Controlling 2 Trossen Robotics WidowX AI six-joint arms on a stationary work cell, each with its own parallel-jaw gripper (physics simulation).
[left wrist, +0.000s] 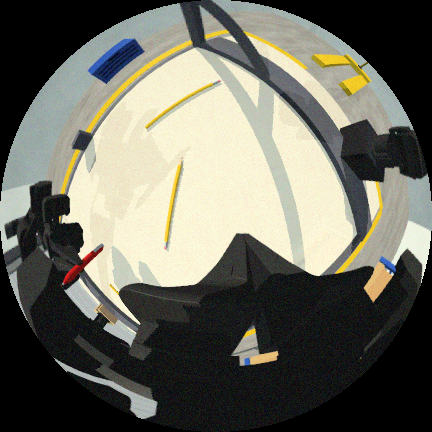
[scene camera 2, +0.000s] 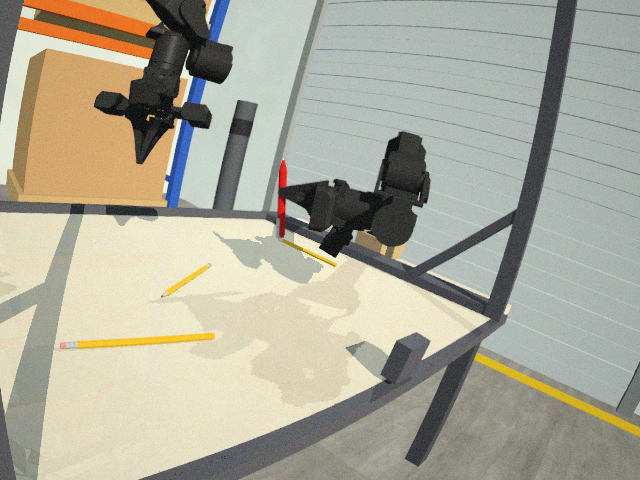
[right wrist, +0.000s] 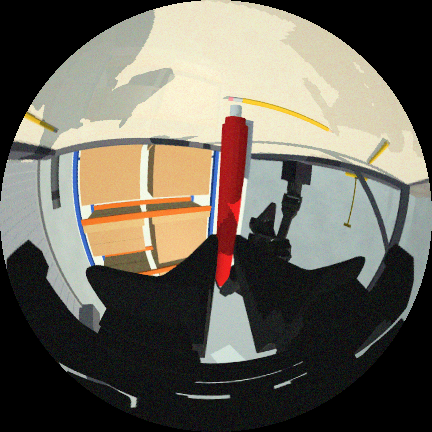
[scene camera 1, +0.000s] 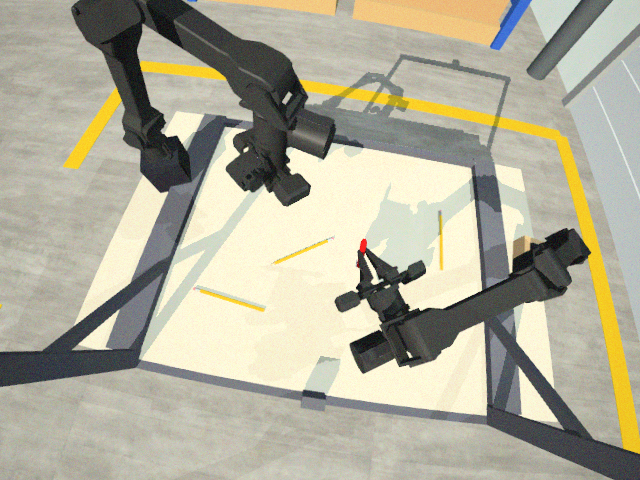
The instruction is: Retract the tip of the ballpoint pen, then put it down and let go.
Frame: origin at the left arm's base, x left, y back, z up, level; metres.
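Seen in the pictures: left gripper, between the fingertips: (left wrist: 240,238) (scene camera 2: 139,163) (right wrist: 273,202) (scene camera 1: 270,191); right gripper, between the fingertips: (left wrist: 81,267) (scene camera 2: 279,190) (right wrist: 224,240) (scene camera 1: 361,249); left arm's base, origin of its link: (left wrist: 377,150) (scene camera 1: 159,152); right arm's base, origin of its link: (left wrist: 103,316).
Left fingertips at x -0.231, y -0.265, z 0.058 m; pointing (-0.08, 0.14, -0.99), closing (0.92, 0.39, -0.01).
Offsets run from my left fingertips to a thing's top centre. Level surfaces: height alone.
The red ballpoint pen {dx -0.183, dy -0.155, dz +0.047 m} (scene camera 1: 362,248) (scene camera 2: 282,205) (left wrist: 80,266) (right wrist: 231,189) stands upright in my right gripper (scene camera 1: 366,256) (scene camera 2: 282,191) (right wrist: 224,240), which is shut on it near its pointed upper end. The pen's grey button end points down, at or just above the cream table top {dz -0.165 m} (scene camera 1: 318,333) (scene camera 2: 223,405); I cannot tell whether it touches. My left gripper (scene camera 1: 268,181) (scene camera 2: 141,159) (left wrist: 240,238) is shut and empty. It hangs high above the far left part of the table, well away from the pen.
Three yellow pencils {dx -0.100, dy -0.046, dz -0.156 m} (scene camera 1: 303,250) {dx -0.176, dy +0.162, dz -0.158 m} (scene camera 1: 230,298) {dx -0.162, dy -0.443, dz -0.158 m} (scene camera 1: 440,240) lie flat on the table, also seen in scene camera 2 (scene camera 2: 186,280) (scene camera 2: 147,340) (scene camera 2: 310,252). A dark grey frame (scene camera 1: 490,229) borders the table. A small grey block {dx -0.443, dy +0.016, dz -0.108 m} (scene camera 1: 314,399) (scene camera 2: 405,356) sits on the front edge.
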